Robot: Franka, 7 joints.
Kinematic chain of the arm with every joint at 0, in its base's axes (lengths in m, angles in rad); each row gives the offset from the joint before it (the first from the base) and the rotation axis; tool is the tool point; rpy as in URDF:
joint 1: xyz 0 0 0.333 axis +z
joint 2: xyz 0 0 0 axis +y
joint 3: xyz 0 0 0.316 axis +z
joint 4: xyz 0.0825 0 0 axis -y
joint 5: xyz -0.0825 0 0.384 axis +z
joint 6: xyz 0 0 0 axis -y
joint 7: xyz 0.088 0 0 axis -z
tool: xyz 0 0 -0.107 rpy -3.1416 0 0
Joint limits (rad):
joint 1: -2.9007..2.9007
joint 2: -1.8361..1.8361
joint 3: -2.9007..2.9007
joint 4: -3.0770..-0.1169
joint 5: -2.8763..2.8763
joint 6: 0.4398..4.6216
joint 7: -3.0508..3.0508
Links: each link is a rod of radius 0.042 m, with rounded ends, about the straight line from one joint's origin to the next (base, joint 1, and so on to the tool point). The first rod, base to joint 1, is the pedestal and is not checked.
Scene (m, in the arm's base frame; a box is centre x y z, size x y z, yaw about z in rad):
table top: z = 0
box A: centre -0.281 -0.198 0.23 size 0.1 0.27 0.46 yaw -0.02
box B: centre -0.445 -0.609 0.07 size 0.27 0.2 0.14 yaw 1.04
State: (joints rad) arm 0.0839 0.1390 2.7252 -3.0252 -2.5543 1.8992 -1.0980
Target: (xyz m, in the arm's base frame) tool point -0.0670 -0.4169 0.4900
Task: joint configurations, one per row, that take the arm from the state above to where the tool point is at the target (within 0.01 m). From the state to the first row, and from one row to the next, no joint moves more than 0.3 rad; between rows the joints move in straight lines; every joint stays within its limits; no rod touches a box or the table.
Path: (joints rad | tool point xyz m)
1: 0.2594 0.1746 2.6726 -2.7304 -2.5027 1.9686 -1.2685 | -0.4020 0.1197 0.3000
2: 0.4348 0.2101 2.6200 -2.4356 -2.4510 2.0381 -1.4390 | -0.4943 0.0843 0.4300
3: 0.6103 0.2457 2.5674 -2.1408 -2.3994 2.1075 -1.6095 | -0.5406 0.0380 0.5799
4: 0.8515 0.4955 2.6034 -2.3168 -2.5232 2.0223 -1.4390 | -0.4726 -0.0719 0.6046
5: 1.0926 0.7454 2.6394 -2.4928 -2.6471 1.9372 -1.2685 | -0.3825 -0.1521 0.6204
6: 1.3338 0.9952 2.6754 -2.6688 -2.7710 1.8520 -1.0980 | -0.2810 -0.1980 0.6270
7: 1.5250 0.7590 2.7881 -2.6647 -2.7948 1.9032 -1.0980 | -0.1931 -0.3314 0.5714
8: 1.7161 0.5227 2.9007 -2.6607 -2.8186 1.9543 -1.0980 | -0.0670 -0.4169 0.4900

